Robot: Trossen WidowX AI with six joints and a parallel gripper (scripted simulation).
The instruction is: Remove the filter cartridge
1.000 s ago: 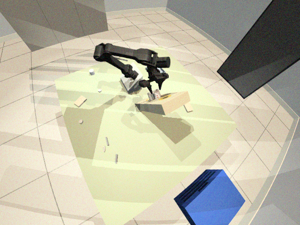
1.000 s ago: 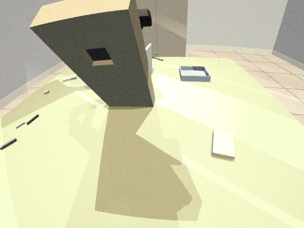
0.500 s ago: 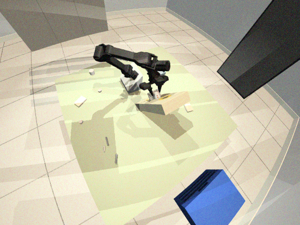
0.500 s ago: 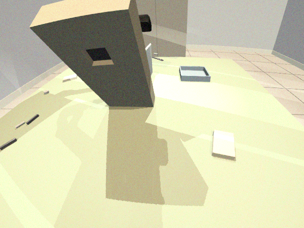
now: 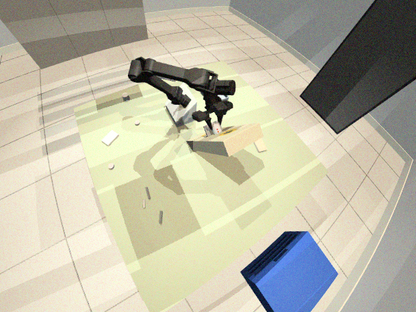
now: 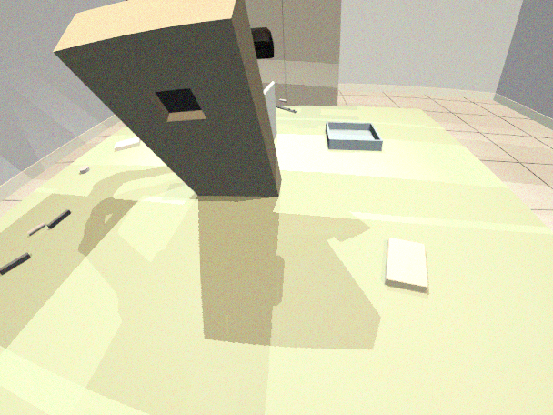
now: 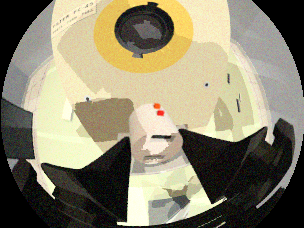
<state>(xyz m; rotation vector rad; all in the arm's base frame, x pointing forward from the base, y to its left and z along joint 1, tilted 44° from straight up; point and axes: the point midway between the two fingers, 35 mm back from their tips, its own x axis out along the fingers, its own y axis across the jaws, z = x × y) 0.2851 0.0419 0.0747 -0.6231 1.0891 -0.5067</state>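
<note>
Now: gripper tip 34 cm past the blue-grey tray, 31 cm to the right of it and 21 cm above it. Round my gripper tip: round filter cartridge right at my gripper tip.
</note>
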